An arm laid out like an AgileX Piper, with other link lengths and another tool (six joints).
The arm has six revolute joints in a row. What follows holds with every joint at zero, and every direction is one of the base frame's. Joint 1 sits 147.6 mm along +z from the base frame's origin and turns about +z. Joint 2 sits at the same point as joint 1 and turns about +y. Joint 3 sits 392.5 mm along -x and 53.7 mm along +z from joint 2 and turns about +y. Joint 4 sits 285.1 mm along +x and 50.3 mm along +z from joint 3 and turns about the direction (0.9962, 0, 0.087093). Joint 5 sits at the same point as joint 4 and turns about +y. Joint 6 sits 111.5 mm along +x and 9.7 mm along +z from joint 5 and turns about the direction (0.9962, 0, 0.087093). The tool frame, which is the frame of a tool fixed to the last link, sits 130.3 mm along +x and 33.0 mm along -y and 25.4 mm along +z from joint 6; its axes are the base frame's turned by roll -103.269, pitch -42.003 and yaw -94.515 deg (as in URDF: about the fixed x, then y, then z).
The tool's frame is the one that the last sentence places.
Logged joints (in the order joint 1, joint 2, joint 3, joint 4, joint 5, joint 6), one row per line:
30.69 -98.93 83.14 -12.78 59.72 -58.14
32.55 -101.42 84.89 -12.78 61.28 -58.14
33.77 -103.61 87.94 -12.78 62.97 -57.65
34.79 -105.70 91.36 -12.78 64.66 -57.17
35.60 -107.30 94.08 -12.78 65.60 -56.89
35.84 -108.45 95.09 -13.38 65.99 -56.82
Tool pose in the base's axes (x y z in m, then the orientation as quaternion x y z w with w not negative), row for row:
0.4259 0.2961 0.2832 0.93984 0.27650 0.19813 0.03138
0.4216 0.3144 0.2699 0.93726 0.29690 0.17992 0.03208
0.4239 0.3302 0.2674 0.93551 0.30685 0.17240 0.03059
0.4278 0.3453 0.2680 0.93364 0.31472 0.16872 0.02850
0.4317 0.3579 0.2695 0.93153 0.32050 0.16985 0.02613
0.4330 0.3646 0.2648 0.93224 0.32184 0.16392 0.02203
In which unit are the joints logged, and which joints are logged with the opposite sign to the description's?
The joints are logged in degrees. Opposite sign: joint 2, joint 3, joint 4.
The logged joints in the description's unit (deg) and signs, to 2 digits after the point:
30.69 98.93 -83.14 12.78 59.72 -58.14
32.55 101.42 -84.89 12.78 61.28 -58.14
33.77 103.61 -87.94 12.78 62.97 -57.65
34.79 105.70 -91.36 12.78 64.66 -57.17
35.60 107.30 -94.08 12.78 65.60 -56.89
35.84 108.45 -95.09 13.38 65.99 -56.82

